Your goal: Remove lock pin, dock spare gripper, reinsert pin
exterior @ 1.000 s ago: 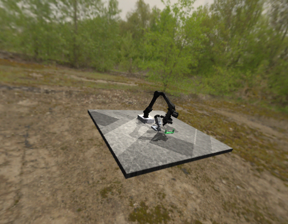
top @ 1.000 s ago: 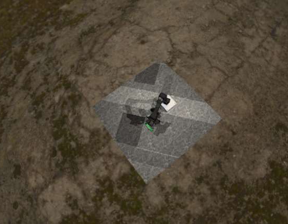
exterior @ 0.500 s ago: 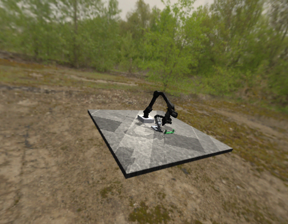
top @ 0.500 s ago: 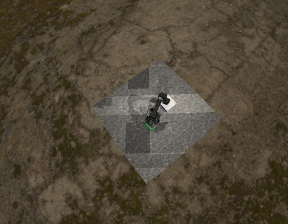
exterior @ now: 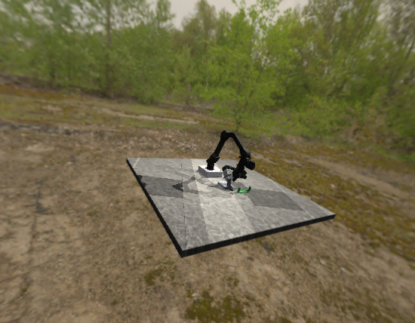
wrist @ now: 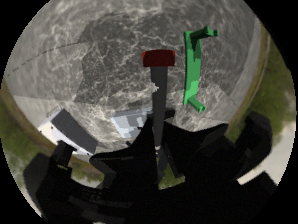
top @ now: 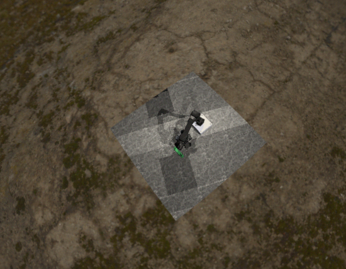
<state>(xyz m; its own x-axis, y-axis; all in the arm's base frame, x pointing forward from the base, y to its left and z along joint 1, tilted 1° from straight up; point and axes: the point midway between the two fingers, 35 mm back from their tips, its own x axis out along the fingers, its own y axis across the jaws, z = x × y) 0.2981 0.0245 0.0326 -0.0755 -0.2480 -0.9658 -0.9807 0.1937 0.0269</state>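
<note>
Right now my gripper tip is 2 cm past the grey mount and 5 cm to the left of it. From my gripper tip the other things lie so: green mount 10 cm ahead, 4 cm to the left, 3 cm below; then spare gripper 4 cm behind, 5 cm to the right, 7 cm above.
</note>
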